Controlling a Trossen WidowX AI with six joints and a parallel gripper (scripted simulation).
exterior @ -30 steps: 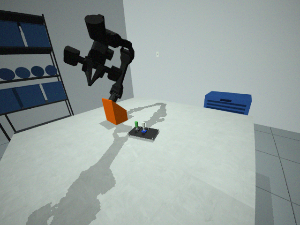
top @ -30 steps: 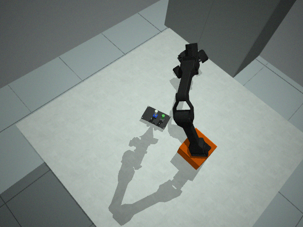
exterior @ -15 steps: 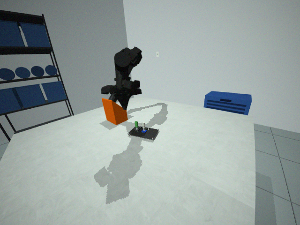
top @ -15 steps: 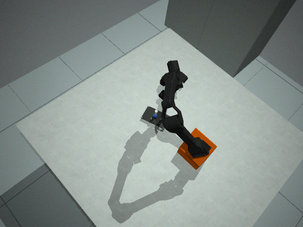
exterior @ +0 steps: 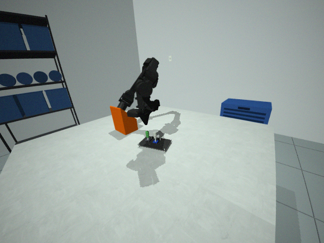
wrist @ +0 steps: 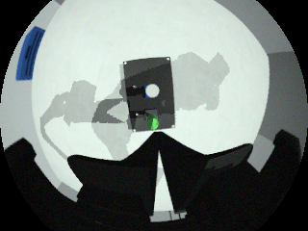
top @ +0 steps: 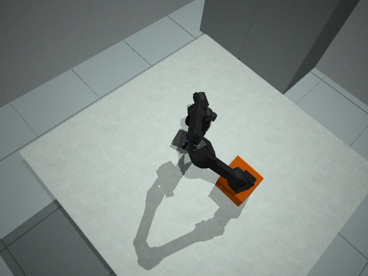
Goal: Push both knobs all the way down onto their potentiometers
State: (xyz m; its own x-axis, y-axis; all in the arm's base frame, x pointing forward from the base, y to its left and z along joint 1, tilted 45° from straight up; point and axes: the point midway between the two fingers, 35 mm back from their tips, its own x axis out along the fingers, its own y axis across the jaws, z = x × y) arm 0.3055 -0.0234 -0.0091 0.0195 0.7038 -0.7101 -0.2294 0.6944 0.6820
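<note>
Right now my gripper tip is 6 cm above the green knob. From my gripper tip the other things lie so: white knob 6 cm below, 4 cm ahead, 1 cm to the left.
</note>
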